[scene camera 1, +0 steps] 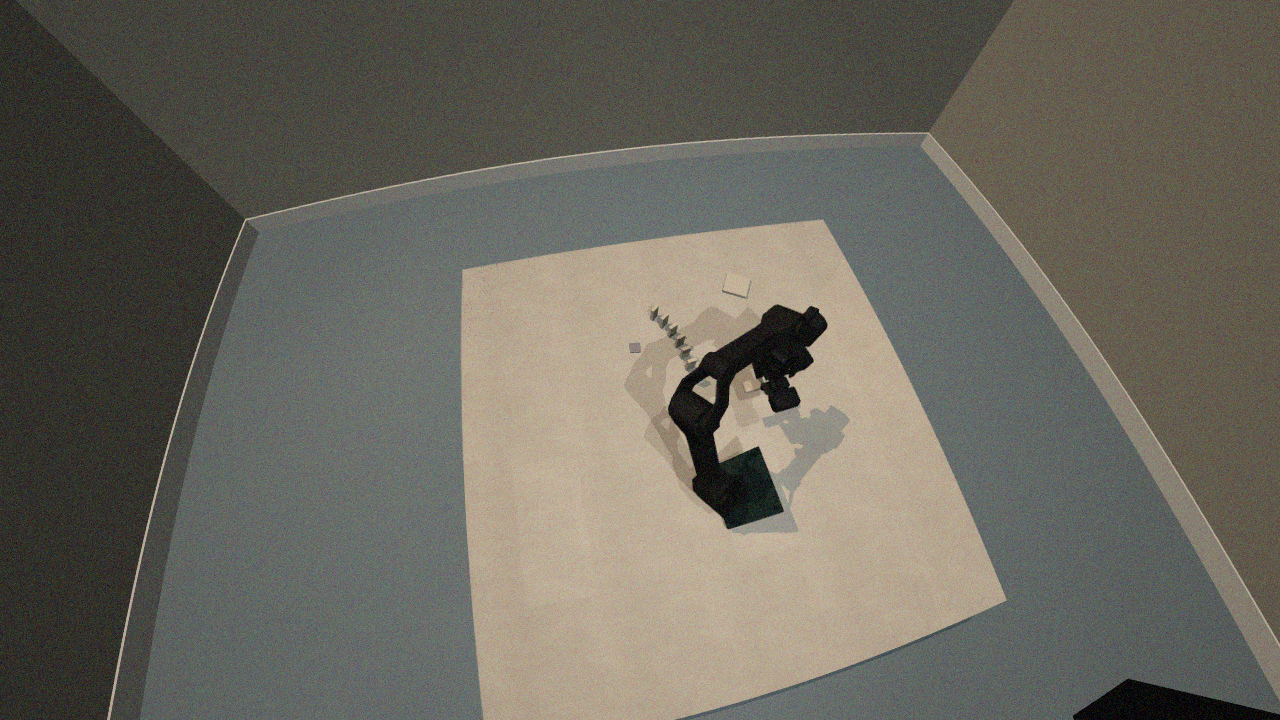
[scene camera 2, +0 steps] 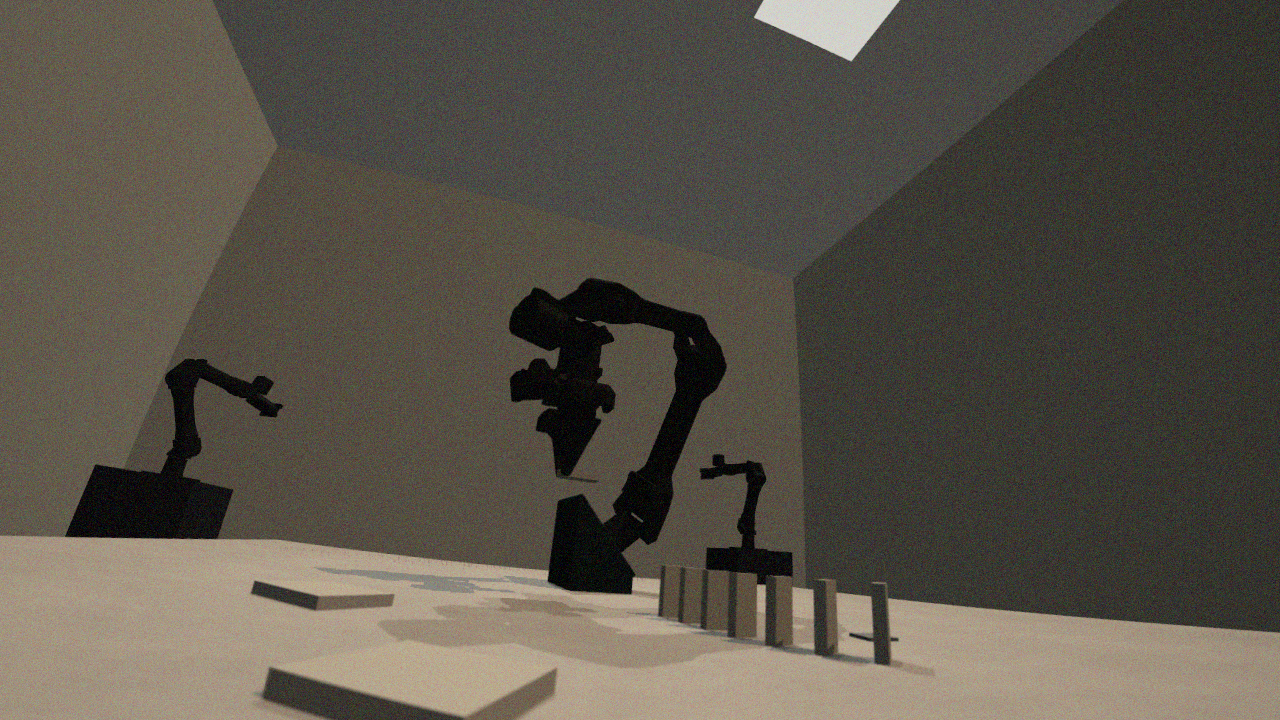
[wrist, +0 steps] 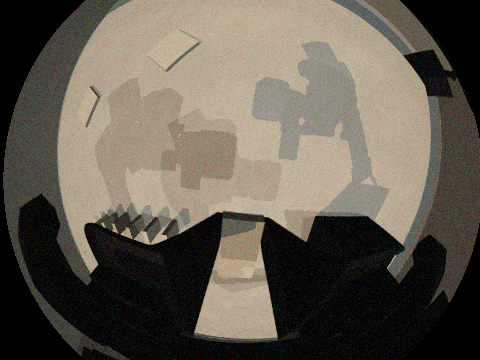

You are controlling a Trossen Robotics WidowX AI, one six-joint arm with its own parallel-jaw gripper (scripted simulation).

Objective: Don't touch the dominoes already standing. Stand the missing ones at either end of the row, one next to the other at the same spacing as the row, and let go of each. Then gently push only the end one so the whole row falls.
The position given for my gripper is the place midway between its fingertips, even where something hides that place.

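My gripper (scene camera 2: 562, 476), also in scene camera 1 (scene camera 1: 760, 384) and the wrist view (wrist: 242, 221). Gripper carrying a domino (wrist: 241, 233). Mat (scene camera 2: 322, 595). Domino (scene camera 2: 668, 606). Another domino (scene camera 2: 742, 587).
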